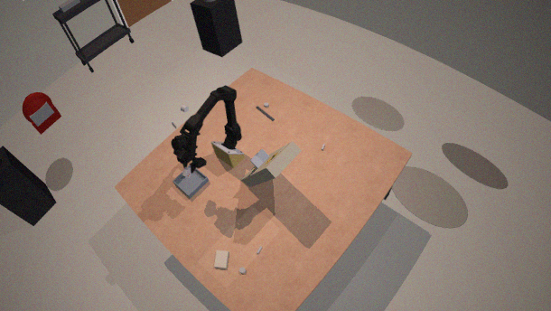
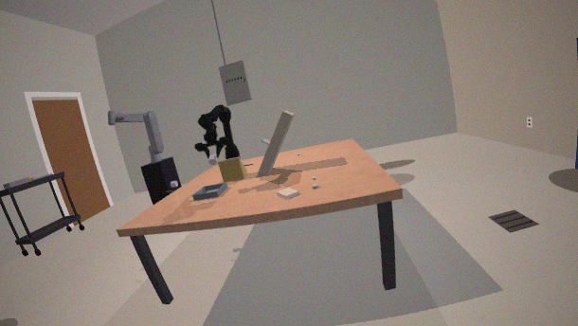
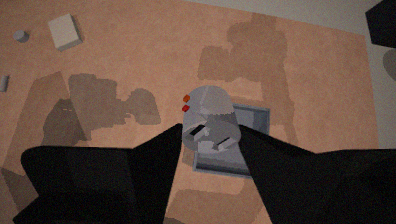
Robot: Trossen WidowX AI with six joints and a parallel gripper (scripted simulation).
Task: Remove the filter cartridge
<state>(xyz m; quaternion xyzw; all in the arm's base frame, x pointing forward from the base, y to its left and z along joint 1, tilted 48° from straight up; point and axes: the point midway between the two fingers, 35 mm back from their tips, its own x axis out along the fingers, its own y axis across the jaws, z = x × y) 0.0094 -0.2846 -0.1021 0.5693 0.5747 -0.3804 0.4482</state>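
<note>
My gripper tip is 70 mm past the blue-grey tray and 180 mm above it. The rest, counted from my gripper tip: round grey filter cartridge: right at my gripper tip; then cream block: 380 mm ahead, 220 mm to the right, 180 mm below; then beige service panel: 310 mm ahead, 270 mm to the left, 10 mm below.
</note>
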